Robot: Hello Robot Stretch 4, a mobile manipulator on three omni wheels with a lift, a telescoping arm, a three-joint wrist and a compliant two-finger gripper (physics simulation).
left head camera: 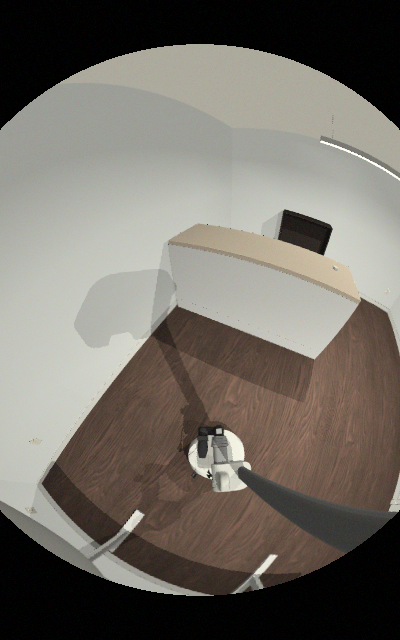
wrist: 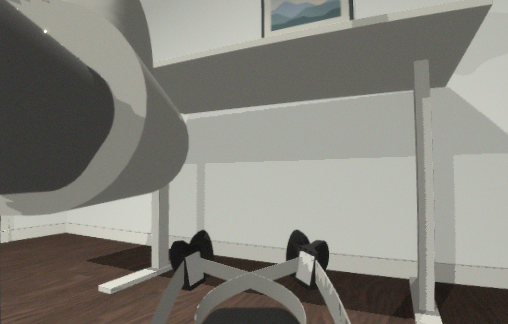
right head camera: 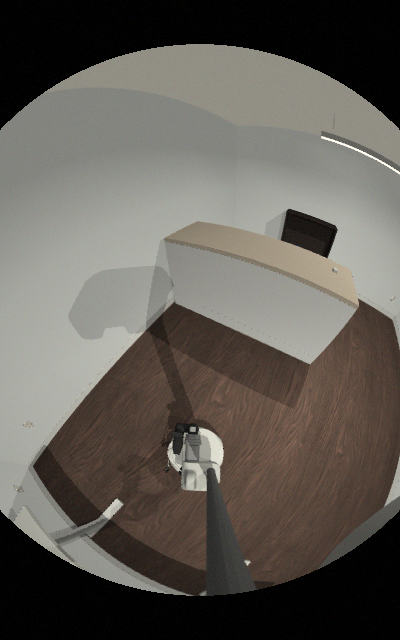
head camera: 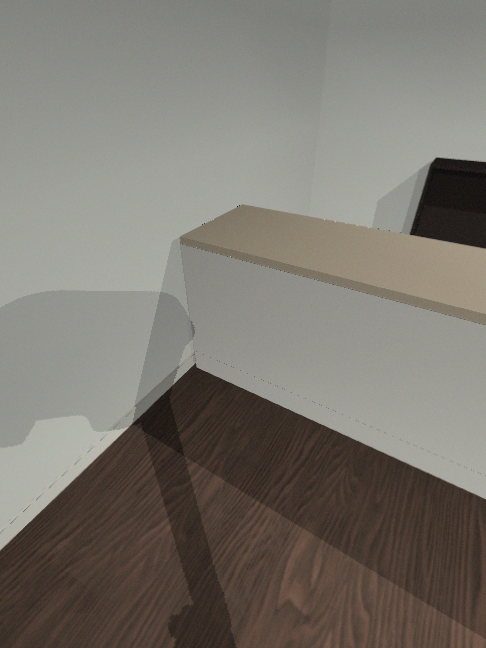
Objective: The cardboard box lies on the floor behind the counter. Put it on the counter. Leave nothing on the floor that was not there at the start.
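Places are measured from the robot's base along level axes (x left, y back, z up), in metres.
Where they show: gripper, fingertip midpoint: [left head camera: 201, 478] [wrist: 249, 248] [right head camera: 173, 474].
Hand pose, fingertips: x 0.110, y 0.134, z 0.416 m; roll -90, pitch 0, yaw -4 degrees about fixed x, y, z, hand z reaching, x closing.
After its pixels a point has its place.
The counter [head camera: 334, 251] {z 0.883, x -0.395, y -1.508 m} [left head camera: 250, 251] {z 0.883, x -0.388, y -1.380 m} [right head camera: 250, 251] {z 0.883, x -0.438, y -1.361 m} has a tan top and a pale front panel, and its left end meets the wall. The cardboard box does not show in these views; the floor behind the counter is hidden by the counter. My gripper [wrist: 249, 248] {z 0.416, x 0.110, y 0.134 m} is open, its two black fingertips apart with no object between them in the wrist view. It is on the side of the desk, well away from the counter.
A small pale object [left head camera: 335, 268] {z 0.898, x -1.197, y -1.174 m} [right head camera: 335, 270] {z 0.900, x -1.203, y -1.172 m} is on the counter's right part. A dark, box-shaped thing [head camera: 455, 204] {z 0.730, x -1.584, y -2.676 m} [left head camera: 305, 232] {z 0.738, x -1.760, y -2.564 m} [right head camera: 309, 234] {z 0.712, x -1.759, y -2.565 m} shows beyond the counter. A desk [wrist: 300, 75] {z 0.898, x 0.394, y 1.094 m} with metal legs stands in front of the wrist camera, under a framed picture [wrist: 307, 15] {z 1.404, x 0.547, y 1.511 m}.
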